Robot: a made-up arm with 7 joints.
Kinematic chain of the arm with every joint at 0, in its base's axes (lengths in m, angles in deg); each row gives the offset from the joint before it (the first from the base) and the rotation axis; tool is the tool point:
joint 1: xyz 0 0 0.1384 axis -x
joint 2: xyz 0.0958 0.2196 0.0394 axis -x
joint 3: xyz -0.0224 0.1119 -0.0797 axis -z
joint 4: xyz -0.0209 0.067 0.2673 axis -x
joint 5: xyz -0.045 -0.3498 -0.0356 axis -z
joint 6: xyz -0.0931 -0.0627 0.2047 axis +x
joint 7: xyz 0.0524 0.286 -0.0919 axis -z
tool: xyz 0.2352 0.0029 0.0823
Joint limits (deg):
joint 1: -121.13..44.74
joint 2: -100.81..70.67
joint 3: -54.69..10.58
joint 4: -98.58..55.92
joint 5: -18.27..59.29
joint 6: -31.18..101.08
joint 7: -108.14..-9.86
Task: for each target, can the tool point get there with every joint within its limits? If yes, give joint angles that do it. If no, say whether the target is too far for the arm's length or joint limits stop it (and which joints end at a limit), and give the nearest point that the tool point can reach.
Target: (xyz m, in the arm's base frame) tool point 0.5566 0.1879 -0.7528
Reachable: no: joint limits stop it (at a limit: joint 1, joint 3, joint 5, joint 6) | nearest point 0.3974 0.1222 -0.5453 | short by 0.270 m
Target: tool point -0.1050 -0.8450 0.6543
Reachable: yes | joints -101.55 25.46 -30.65 15.99 -9.13 58.87 -92.03
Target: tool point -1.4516 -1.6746 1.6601
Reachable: no: too far | nearest point -0.3557 -0.8613 0.9391 | short by 1.543 m
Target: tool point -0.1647 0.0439 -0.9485
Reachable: no: joint limits stop it (at a limit: joint 1, joint 4, joint 5, joint 6, joint 7) | nearest point -0.1184 0.0155 -0.7621 | short by 0.194 m
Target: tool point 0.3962 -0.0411 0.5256
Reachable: yes | joints -65.36 7.61 -40.36 -85.61 39.20 14.64 -70.72
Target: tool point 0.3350 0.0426 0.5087
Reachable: yes | joints -8.29 -2.97 -10.67 -62.51 52.17 22.42 -98.94
